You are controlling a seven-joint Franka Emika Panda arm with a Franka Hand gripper.
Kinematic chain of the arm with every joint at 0, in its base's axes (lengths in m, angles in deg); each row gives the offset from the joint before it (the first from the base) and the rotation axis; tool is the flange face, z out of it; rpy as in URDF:
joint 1: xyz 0 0 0.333 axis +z
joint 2: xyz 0 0 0 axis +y
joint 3: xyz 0 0 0.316 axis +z
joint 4: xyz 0.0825 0 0 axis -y
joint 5: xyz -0.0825 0 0.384 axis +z
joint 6: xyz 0 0 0 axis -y
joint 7: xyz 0.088 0 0 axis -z
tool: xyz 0 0 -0.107 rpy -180 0 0
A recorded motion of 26 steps. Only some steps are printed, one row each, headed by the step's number.
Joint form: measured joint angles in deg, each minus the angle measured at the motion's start. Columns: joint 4, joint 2, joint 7, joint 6, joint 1, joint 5, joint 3.
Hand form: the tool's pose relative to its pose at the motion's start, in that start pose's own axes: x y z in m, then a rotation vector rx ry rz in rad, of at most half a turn. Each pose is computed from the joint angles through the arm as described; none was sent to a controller.
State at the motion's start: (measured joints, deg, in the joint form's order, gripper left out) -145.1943 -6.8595 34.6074 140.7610 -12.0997 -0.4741 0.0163
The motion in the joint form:
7: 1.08 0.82 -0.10 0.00 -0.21 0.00 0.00
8: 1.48 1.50 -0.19 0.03 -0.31 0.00 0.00
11: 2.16 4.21 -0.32 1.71 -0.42 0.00 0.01
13: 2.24 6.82 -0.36 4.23 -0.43 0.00 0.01
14: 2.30 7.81 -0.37 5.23 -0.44 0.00 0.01
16: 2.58 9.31 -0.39 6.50 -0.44 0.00 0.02
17: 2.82 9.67 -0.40 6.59 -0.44 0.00 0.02
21: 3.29 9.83 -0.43 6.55 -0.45 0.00 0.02
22: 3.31 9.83 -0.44 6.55 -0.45 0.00 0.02
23: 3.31 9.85 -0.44 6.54 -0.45 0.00 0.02
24: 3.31 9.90 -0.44 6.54 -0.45 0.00 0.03
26: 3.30 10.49 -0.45 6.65 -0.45 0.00 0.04
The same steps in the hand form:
7: 0.0061 -0.0021 -0.0009 0.0024 0.0038 0.0019
8: 0.0083 -0.0026 0.0017 -0.0001 0.0002 0.0021
11: 0.0132 -0.0051 0.0165 -0.0034 -0.0049 0.0014
13: 0.0155 -0.0067 0.0334 -0.0032 -0.0052 0.0006
14: 0.0164 -0.0073 0.0396 -0.0025 -0.0043 0.0006
16: 0.0182 -0.0087 0.0482 -0.0018 -0.0037 -0.0001
17: 0.0193 -0.0094 0.0495 -0.0021 -0.0041 -0.0002
21: 0.0217 -0.0109 0.0479 0.0005 -0.0002 -0.0006
22: 0.0218 -0.0110 0.0478 0.0007 0.0001 -0.0007
23: 0.0218 -0.0110 0.0480 0.0004 -0.0003 -0.0007
24: 0.0217 -0.0110 0.0484 -0.0001 -0.0011 -0.0009
26: 0.0211 -0.0107 0.0532 -0.0048 -0.0082 -0.0013

